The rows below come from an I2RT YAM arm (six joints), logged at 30 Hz.
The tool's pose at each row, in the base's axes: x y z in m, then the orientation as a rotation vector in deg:
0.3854, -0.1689, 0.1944, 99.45, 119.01, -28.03
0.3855, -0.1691, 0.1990, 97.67, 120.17, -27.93
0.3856, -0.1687, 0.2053, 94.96, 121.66, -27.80
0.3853, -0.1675, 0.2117, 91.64, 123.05, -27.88
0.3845, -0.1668, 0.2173, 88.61, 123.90, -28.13
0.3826, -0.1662, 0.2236, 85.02, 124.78, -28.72
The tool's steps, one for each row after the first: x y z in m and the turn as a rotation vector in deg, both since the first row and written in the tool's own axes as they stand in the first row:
-0.0025, 0.0000, -0.0039, -0.58, -0.18, -1.40
-0.0054, 0.0000, -0.0095, -1.51, -0.60, -3.40
-0.0075, -0.0002, -0.0156, -2.58, -1.43, -5.68
-0.0096, -0.0009, -0.0209, -3.55, -2.48, -7.59
-0.0120, -0.0028, -0.0268, -4.52, -3.86, -9.87

